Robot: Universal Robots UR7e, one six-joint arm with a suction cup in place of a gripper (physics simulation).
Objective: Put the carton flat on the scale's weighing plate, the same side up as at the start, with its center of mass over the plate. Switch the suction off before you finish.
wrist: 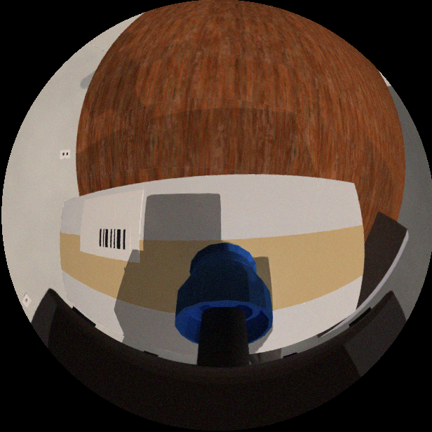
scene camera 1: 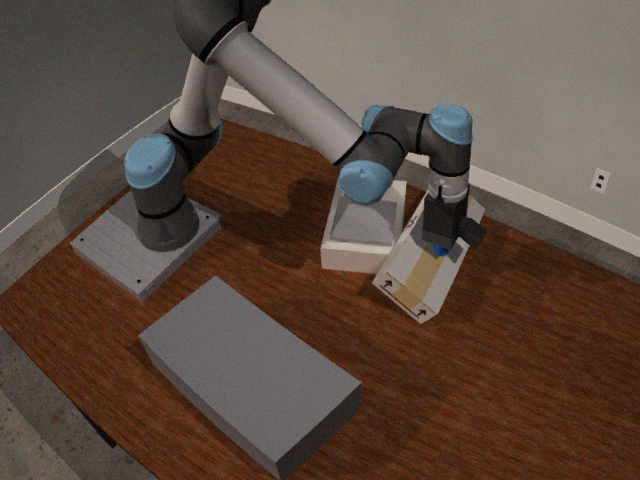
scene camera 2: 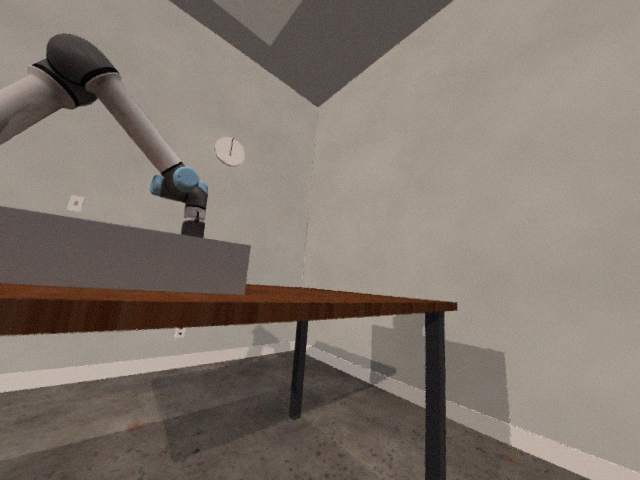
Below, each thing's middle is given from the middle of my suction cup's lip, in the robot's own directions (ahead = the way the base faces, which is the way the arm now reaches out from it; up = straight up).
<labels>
The white carton (scene camera 1: 416,278) lies 40 mm below my suction cup, 30 mm to the left of it and 30 mm behind it. Round my suction cup: large grey block (scene camera 1: 280,400) (420 mm to the right, 180 mm behind, 50 mm below); then white scale (scene camera 1: 359,238) (200 mm behind, 60 mm below, 40 mm to the left).
</labels>
